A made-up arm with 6 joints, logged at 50 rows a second.
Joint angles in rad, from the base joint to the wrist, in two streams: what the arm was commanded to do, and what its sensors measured. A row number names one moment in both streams.
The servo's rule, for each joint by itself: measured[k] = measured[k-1] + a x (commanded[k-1-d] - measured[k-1]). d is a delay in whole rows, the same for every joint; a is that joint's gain. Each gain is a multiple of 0.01, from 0.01 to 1. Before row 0 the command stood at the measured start. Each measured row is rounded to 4 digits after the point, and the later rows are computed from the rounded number. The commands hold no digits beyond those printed.
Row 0, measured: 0.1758, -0.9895, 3.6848, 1.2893, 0.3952, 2.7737
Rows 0 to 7, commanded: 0.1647, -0.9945, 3.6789, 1.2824, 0.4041, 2.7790; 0.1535, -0.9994, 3.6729, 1.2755, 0.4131, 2.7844; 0.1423, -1.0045, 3.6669, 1.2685, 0.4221, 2.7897; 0.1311, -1.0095, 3.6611, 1.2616, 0.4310, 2.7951; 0.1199, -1.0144, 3.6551, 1.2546, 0.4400, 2.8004; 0.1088, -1.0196, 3.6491, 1.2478, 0.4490, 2.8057; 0.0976, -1.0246, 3.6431, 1.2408, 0.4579, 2.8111; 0.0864, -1.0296, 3.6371, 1.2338, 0.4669, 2.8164
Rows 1 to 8, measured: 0.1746, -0.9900, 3.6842, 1.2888, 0.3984, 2.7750; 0.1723, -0.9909, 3.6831, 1.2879, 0.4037, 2.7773; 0.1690, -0.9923, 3.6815, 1.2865, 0.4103, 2.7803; 0.1648, -0.9940, 3.6795, 1.2848, 0.4178, 2.7839; 0.1599, -0.9960, 3.6771, 1.2827, 0.4258, 2.7879; 0.1543, -0.9984, 3.6743, 1.2803, 0.4342, 2.7922; 0.1481, -1.0010, 3.6712, 1.2775, 0.4427, 2.7967; 0.1413, -1.0039, 3.6678, 1.2744, 0.4514, 2.8014
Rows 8 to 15, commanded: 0.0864, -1.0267, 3.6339, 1.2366, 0.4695, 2.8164; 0.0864, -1.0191, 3.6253, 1.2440, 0.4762, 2.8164; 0.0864, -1.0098, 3.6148, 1.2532, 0.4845, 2.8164; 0.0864, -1.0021, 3.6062, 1.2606, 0.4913, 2.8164; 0.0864, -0.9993, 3.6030, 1.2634, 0.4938, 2.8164; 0.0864, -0.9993, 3.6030, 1.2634, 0.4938, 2.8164; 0.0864, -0.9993, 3.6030, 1.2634, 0.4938, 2.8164; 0.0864, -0.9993, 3.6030, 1.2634, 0.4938, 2.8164
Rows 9 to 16, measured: 0.1353, -1.0062, 3.6644, 1.2718, 0.4579, 2.8050; 0.1299, -1.0075, 3.6605, 1.2699, 0.4645, 2.8077; 0.1251, -1.0077, 3.6559, 1.2687, 0.4717, 2.8098; 0.1208, -1.0071, 3.6509, 1.2681, 0.4788, 2.8114; 0.1170, -1.0063, 3.6461, 1.2678, 0.4842, 2.8126; 0.1136, -1.0056, 3.6418, 1.2675, 0.4877, 2.8135; 0.1106, -1.0050, 3.6379, 1.2672, 0.4899, 2.8142; 0.1079, -1.0044, 3.6344, 1.2669, 0.4913, 2.8147
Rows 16 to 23, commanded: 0.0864, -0.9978, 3.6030, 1.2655, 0.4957, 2.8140; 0.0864, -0.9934, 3.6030, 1.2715, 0.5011, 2.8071; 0.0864, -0.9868, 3.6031, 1.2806, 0.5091, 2.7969; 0.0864, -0.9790, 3.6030, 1.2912, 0.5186, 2.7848; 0.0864, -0.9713, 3.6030, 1.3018, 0.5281, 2.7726; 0.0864, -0.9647, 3.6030, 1.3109, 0.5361, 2.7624; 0.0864, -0.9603, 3.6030, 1.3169, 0.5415, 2.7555; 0.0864, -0.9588, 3.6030, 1.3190, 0.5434, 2.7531
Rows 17 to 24, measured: 0.1055, -1.0037, 3.6313, 1.2668, 0.4929, 2.8145; 0.1034, -1.0027, 3.6285, 1.2671, 0.4959, 2.8127; 0.1015, -1.0011, 3.6260, 1.2680, 0.5007, 2.8089; 0.0998, -0.9989, 3.6237, 1.2696, 0.5071, 2.8031; 0.0983, -0.9961, 3.6216, 1.2719, 0.5147, 2.7958; 0.0970, -0.9930, 3.6197, 1.2746, 0.5224, 2.7878; 0.0958, -0.9897, 3.6180, 1.2776, 0.5293, 2.7800; 0.0948, -0.9866, 3.6165, 1.2805, 0.5344, 2.7735
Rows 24 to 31, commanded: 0.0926, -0.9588, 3.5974, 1.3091, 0.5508, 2.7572; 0.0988, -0.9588, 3.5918, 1.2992, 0.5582, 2.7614; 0.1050, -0.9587, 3.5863, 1.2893, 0.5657, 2.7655; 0.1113, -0.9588, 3.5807, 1.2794, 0.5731, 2.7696; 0.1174, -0.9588, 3.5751, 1.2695, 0.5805, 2.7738; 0.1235, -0.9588, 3.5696, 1.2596, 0.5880, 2.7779; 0.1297, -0.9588, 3.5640, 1.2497, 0.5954, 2.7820; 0.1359, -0.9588, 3.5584, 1.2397, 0.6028, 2.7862
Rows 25 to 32, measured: 0.0946, -0.9838, 3.6146, 1.2825, 0.5403, 2.7696; 0.0951, -0.9813, 3.6123, 1.2837, 0.5467, 2.7676; 0.0962, -0.9790, 3.6097, 1.2841, 0.5535, 2.7671; 0.0979, -0.9770, 3.6068, 1.2838, 0.5606, 2.7677; 0.1000, -0.9752, 3.6036, 1.2828, 0.5678, 2.7692; 0.1026, -0.9736, 3.6002, 1.2812, 0.5751, 2.7713; 0.1056, -0.9721, 3.5966, 1.2790, 0.5824, 2.7739; 0.1089, -0.9708, 3.5928, 1.2762, 0.5897, 2.7769
